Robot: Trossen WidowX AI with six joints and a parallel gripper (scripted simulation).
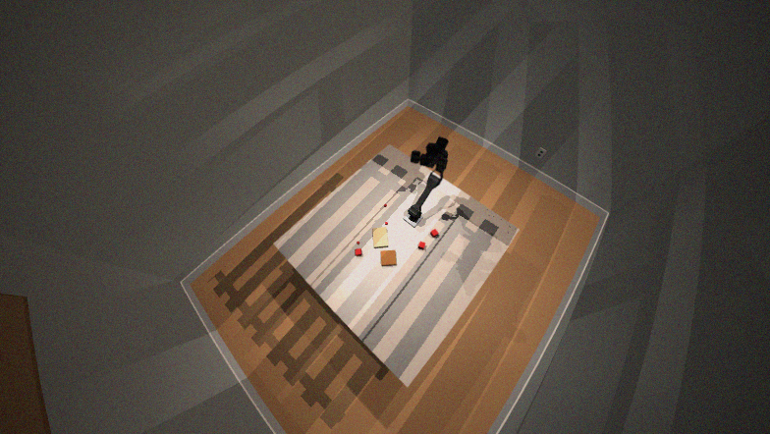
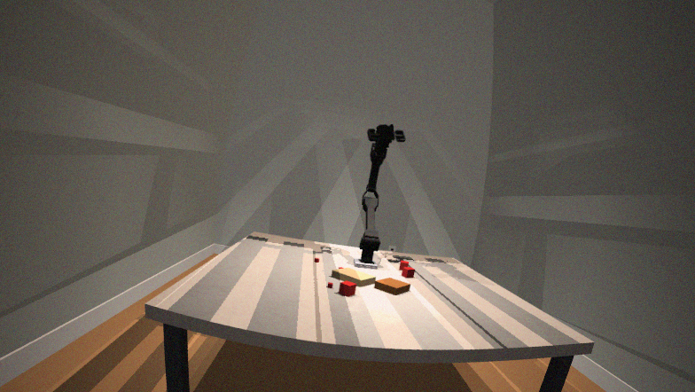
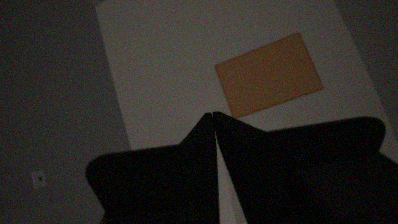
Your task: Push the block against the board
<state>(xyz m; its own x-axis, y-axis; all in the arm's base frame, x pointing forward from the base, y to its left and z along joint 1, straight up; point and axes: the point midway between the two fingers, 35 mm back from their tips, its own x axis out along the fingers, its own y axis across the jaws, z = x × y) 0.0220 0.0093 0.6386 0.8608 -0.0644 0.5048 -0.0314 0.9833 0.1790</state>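
The square block lies 310 mm ahead of my gripper tip, 20 mm to the right of it and 660 mm below it. Also, from my gripper tip: light tan board (210 mm ahead, 140 mm to the right, 660 mm below).
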